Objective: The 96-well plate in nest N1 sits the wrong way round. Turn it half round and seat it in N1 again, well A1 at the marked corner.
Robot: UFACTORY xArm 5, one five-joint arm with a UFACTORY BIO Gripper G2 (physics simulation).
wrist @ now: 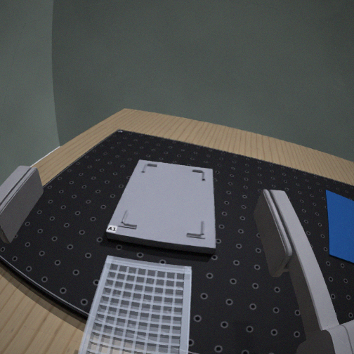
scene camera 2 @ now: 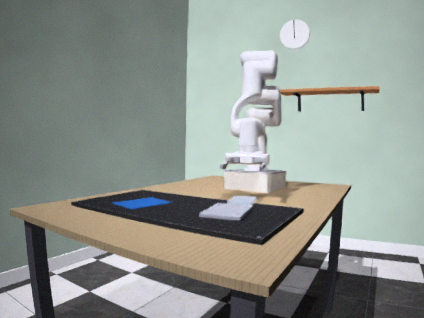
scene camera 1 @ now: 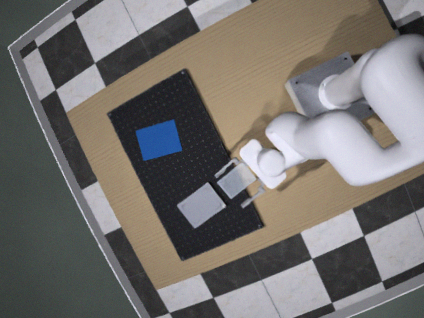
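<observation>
The pale, see-through 96-well plate (scene camera 1: 236, 181) (scene camera 2: 243, 200) (wrist: 140, 305) lies off the nest, beside it at the black board's edge on the arm's side; its lower part is cut off in the wrist view. Which corner is its A1 I cannot tell. The grey nest N1 (scene camera 1: 201, 205) (scene camera 2: 226, 211) (wrist: 167, 205) is bare, with four corner brackets; its A1 label (wrist: 112, 229) marks the corner at the lower left in the wrist view, on the side facing the plate. My gripper (scene camera 1: 239, 183) (scene camera 2: 239, 167) (wrist: 146, 217) is open and empty, well above the board and plate.
The black perforated board (scene camera 1: 165, 100) (scene camera 2: 270, 227) (wrist: 240, 190) lies on the wooden table (scene camera 1: 240, 75) (scene camera 2: 165, 262) (wrist: 122, 117). A flat blue rectangle (scene camera 1: 159, 140) (scene camera 2: 142, 202) (wrist: 342, 227) lies on the board, apart from the nest. The arm's base block (scene camera 1: 310, 90) (scene camera 2: 255, 181) stands behind.
</observation>
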